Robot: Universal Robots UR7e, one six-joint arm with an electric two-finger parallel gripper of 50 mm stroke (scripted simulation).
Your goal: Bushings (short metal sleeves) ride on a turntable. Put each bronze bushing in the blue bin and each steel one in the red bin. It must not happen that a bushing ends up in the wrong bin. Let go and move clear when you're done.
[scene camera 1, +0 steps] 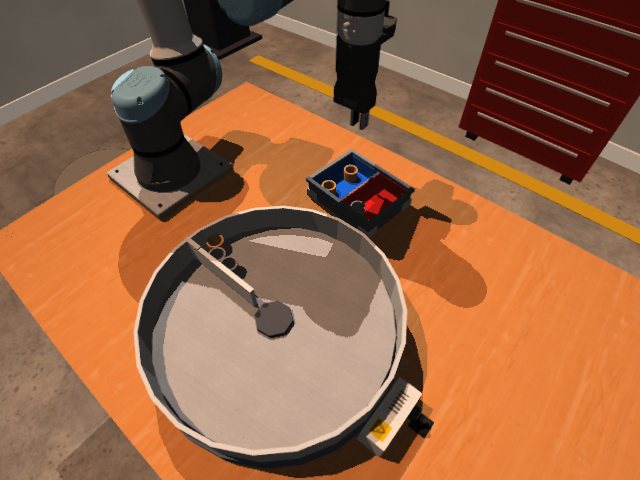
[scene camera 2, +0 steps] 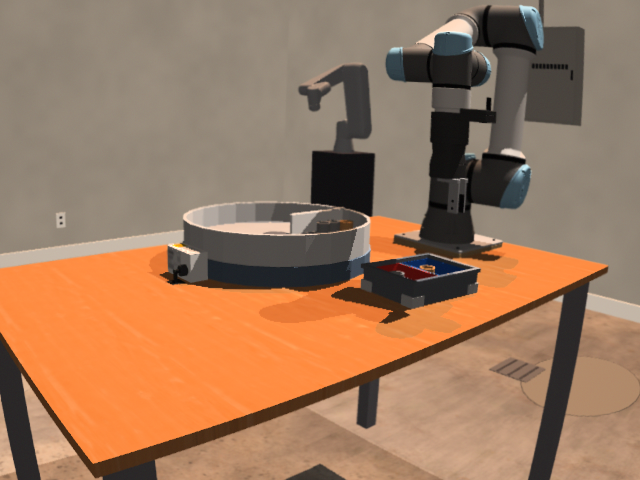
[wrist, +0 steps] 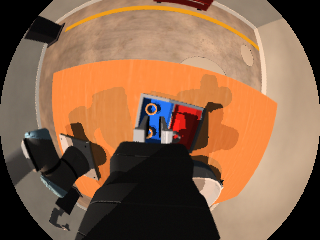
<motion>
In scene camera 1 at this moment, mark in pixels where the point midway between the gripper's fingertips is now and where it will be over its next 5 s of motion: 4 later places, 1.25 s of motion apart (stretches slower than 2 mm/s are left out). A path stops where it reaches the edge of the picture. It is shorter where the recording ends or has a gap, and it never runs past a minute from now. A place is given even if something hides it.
My gripper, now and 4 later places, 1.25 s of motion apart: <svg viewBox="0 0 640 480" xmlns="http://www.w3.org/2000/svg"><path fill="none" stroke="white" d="M359 125L303 177L229 246L232 264L234 272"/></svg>
</motion>
